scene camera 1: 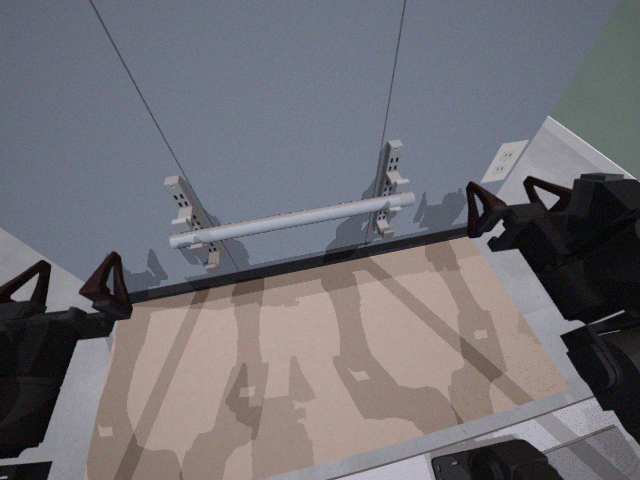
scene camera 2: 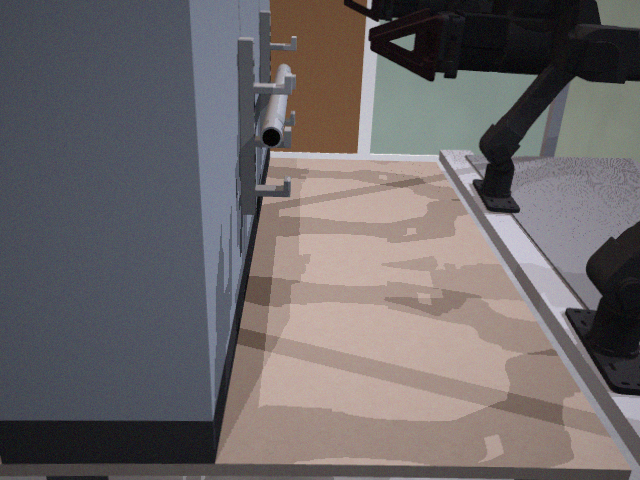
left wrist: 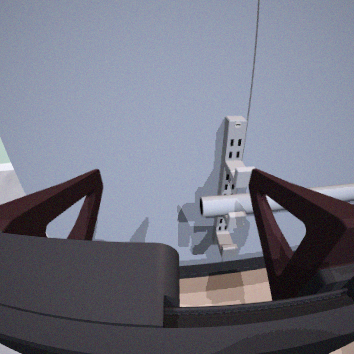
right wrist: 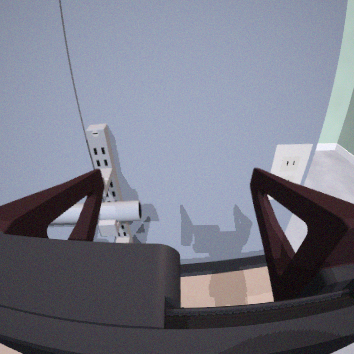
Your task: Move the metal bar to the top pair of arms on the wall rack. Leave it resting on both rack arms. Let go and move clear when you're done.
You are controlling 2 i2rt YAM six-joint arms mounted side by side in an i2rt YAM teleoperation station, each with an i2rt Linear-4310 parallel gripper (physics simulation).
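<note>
The white metal bar [scene camera 1: 289, 221] [scene camera 2: 279, 105] [left wrist: 219, 205] [right wrist: 122, 211] rests across the middle pair of arms of the wall rack, whose two uprights stand on the wall: the left upright [scene camera 1: 176, 187] [left wrist: 235, 131] and the right upright [scene camera 1: 394, 149] [right wrist: 98, 137]. The top arms, left [scene camera 1: 181, 220] [left wrist: 244, 176] and right [scene camera 1: 397, 180], are empty above the bar. My left gripper [scene camera 1: 78, 258] [left wrist: 175, 177] is open and empty, left of the bar and away from the wall. My right gripper [scene camera 1: 498, 181] [scene camera 2: 358, 19] [right wrist: 176, 176] is open and empty, right of the bar.
The grey-blue wall [scene camera 1: 289, 103] [scene camera 2: 103, 206] stands behind the rack. Below lies the tan table top [scene camera 1: 289, 330] [scene camera 2: 361, 258]. A white outlet plate [scene camera 1: 504, 161] [right wrist: 292, 161] is on the wall at the right. Lower rack arms [scene camera 1: 212, 262] [scene camera 2: 273, 191] stick out below the bar.
</note>
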